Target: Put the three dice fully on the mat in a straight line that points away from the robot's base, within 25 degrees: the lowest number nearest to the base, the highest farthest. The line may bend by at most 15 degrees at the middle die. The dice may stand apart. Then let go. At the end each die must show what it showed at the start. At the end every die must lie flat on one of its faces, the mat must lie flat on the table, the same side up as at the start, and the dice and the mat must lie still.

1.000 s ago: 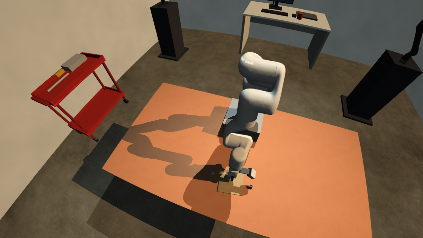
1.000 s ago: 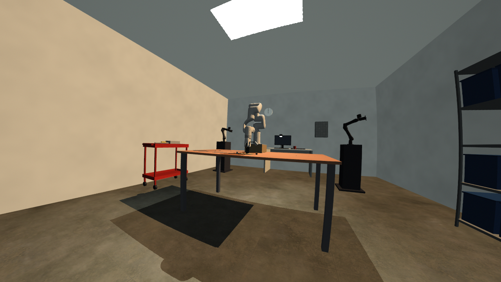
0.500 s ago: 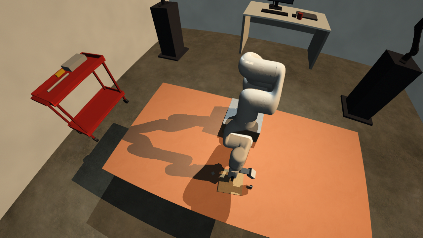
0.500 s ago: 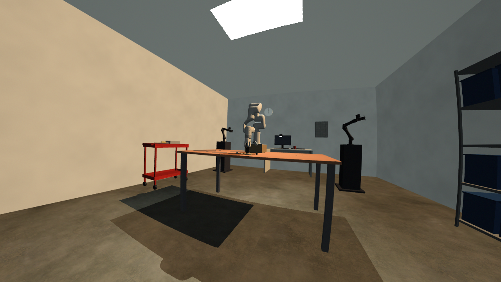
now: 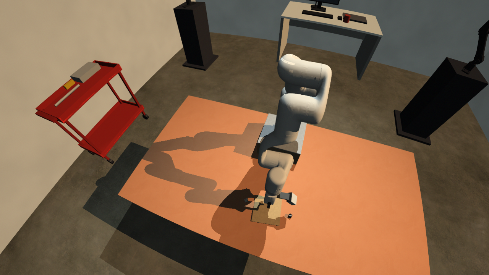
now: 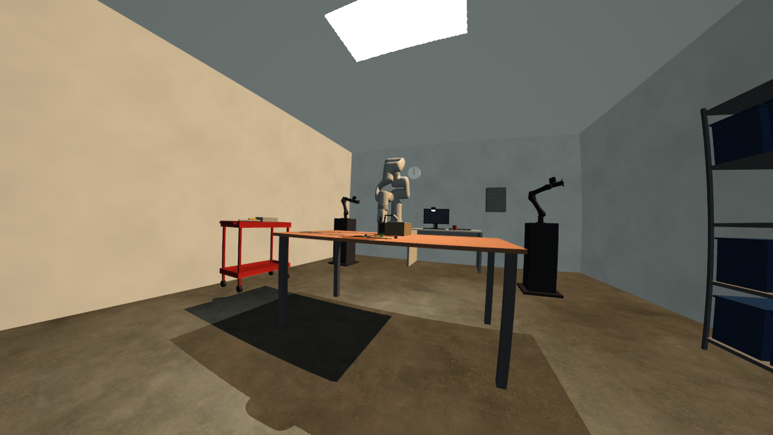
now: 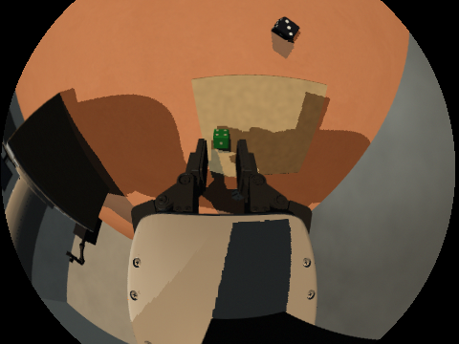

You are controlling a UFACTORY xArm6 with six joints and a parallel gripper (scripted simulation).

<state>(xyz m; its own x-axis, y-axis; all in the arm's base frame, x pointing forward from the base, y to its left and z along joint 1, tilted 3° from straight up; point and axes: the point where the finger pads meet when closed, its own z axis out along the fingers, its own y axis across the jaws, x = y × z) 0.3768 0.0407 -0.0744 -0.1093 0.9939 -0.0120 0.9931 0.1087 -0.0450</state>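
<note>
The green die is 4 cm below my hand. Round my hand: black die: 12 cm to the left, 4 cm below, 4 cm ahead; white die: 11 cm to the right, 4 cm below, 4 cm ahead; tan mat: 5 cm below, 5 cm ahead.
</note>
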